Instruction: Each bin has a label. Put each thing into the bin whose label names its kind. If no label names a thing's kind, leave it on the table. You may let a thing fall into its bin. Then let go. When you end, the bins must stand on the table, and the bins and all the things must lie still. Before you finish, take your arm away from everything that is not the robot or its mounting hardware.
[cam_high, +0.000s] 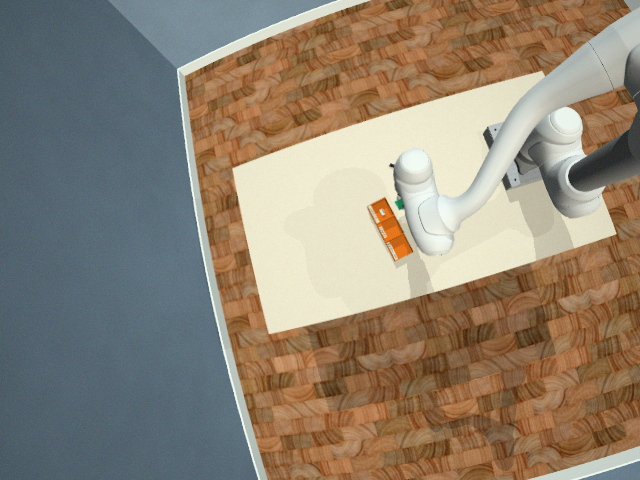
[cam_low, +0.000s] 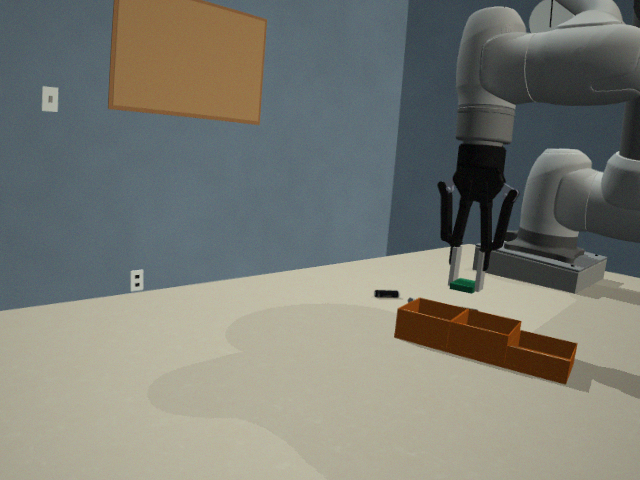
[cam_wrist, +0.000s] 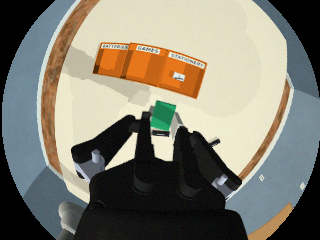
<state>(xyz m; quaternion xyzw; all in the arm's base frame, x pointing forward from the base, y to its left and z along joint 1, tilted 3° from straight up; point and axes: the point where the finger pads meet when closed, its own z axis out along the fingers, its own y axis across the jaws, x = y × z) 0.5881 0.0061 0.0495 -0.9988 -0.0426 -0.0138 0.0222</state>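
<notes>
The white thing lies 8 cm below my hand, 8 cm ahead of it and 1 cm to the right of it. Round my hand: green flat thing (3 cm below); then tiny pale thing (12 cm to the right, 9 cm below, 5 cm behind); then joined orange bins (8 cm below, 8 cm ahead, 7 cm to the left).
</notes>
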